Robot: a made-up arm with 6 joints.
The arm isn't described. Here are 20 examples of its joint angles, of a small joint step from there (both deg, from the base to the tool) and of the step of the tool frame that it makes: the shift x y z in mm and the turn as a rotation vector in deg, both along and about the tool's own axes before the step.
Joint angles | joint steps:
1: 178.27 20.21 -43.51 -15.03 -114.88 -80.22 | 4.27 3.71 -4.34 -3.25 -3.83 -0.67
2: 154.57 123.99 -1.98 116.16 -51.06 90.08 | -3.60 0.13 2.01 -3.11 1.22 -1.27
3: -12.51 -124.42 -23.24 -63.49 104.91 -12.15 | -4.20 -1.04 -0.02 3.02 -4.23 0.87
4: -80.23 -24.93 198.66 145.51 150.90 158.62 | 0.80 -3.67 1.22 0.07 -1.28 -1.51
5: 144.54 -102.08 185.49 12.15 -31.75 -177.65 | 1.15 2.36 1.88 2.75 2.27 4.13
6: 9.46 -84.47 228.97 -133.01 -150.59 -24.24 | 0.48 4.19 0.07 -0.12 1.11 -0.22
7: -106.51 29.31 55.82 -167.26 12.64 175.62 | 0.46 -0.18 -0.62 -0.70 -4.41 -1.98
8: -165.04 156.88 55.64 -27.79 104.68 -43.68 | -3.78 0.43 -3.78 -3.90 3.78 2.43
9: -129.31 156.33 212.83 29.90 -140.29 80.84 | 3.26 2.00 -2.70 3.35 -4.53 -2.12
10: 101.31 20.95 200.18 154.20 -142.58 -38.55 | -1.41 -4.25 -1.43 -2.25 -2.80 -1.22
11: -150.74 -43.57 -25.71 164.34 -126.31 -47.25 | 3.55 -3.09 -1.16 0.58 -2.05 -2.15
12: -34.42 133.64 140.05 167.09 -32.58 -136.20 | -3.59 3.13 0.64 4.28 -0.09 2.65
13: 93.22 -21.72 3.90 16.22 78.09 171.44 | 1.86 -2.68 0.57 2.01 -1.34 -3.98
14: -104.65 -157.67 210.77 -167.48 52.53 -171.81 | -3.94 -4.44 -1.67 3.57 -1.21 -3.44
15: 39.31 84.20 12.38 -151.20 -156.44 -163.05 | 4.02 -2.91 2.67 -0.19 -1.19 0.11
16: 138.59 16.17 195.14 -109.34 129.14 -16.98 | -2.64 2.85 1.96 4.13 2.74 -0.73
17: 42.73 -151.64 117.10 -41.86 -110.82 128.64 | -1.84 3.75 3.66 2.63 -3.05 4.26
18: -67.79 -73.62 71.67 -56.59 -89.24 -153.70 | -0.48 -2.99 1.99 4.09 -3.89 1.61
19: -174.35 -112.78 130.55 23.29 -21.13 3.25 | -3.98 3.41 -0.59 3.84 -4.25 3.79
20: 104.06 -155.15 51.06 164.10 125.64 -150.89 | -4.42 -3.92 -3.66 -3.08 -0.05 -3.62
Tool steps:
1: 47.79 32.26 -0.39 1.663 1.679 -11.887
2: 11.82 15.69 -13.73 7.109 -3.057 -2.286
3: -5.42 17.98 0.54 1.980 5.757 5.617
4: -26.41 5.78 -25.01 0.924 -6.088 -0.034
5: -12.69 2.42 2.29 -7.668 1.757 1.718
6: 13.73 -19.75 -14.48 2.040 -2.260 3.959
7: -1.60 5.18 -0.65 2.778 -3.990 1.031
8: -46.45 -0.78 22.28 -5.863 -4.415 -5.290
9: 11.92 -4.22 38.33 0.190 4.953 6.759
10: -3.55 1.44 26.95 0.877 5.761 -0.329
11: 18.51 -22.02 0.75 4.789 4.044 -0.443
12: -22.56 -21.12 -50.63 -8.670 1.809 0.582
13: 28.42 -4.38 -20.31 4.330 1.985 -1.656
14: 20.02 -31.32 17.34 4.322 -2.230 -6.374
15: 34.86 19.29 -38.24 2.621 -7.265 0.597
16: 6.58 -2.46 20.36 2.214 0.807 4.203
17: 18.63 7.97 -4.11 -3.934 -1.508 2.854
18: -35.70 -45.77 -24.57 -5.811 -3.202 3.340
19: 3.04 54.71 -24.88 -5.457 6.756 3.639
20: -0.52 53.48 -3.71 -2.452 -0.058 2.052
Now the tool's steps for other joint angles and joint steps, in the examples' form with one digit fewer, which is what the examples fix.
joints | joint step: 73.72 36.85 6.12 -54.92 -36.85 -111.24 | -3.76 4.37 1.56 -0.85 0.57 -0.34
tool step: 4.4 32.0 36.2 5.08 -0.92 2.07
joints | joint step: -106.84 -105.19 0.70 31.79 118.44 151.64 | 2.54 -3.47 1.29 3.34 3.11 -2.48
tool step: 34.5 27.4 -29.5 0.09 4.56 -5.41
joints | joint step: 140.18 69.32 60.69 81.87 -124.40 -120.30 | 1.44 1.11 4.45 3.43 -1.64 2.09
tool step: -22.0 -8.3 27.2 2.57 -0.90 0.68
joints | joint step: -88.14 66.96 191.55 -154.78 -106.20 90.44 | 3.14 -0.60 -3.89 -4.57 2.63 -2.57
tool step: -10.4 -0.6 -13.0 0.43 -6.98 -6.22
